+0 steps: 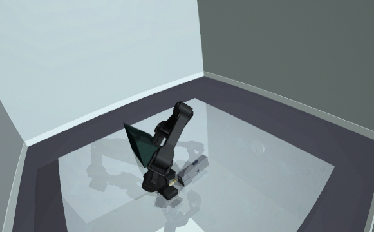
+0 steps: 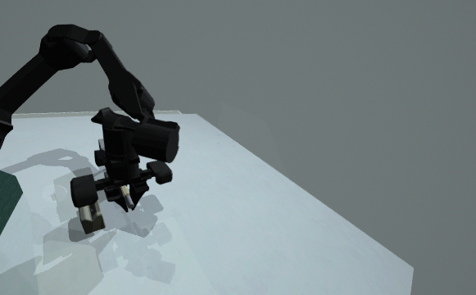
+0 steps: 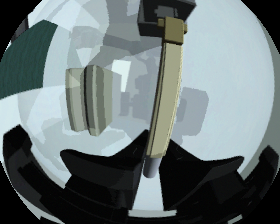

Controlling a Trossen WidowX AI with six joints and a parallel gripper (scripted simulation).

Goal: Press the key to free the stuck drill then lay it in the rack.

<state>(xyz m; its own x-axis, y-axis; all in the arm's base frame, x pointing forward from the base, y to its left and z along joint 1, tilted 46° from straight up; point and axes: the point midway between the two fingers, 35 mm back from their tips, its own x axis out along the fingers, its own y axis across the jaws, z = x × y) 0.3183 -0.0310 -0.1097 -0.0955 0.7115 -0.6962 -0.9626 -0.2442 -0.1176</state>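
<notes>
The drill is 10 mm behind my gripper tip, 40 mm to the left of it and 40 mm above it. Also, from my gripper tip: rack 80 mm behind, 10 mm to the left; then key 60 mm behind, 220 mm to the left, 30 mm above.
</notes>
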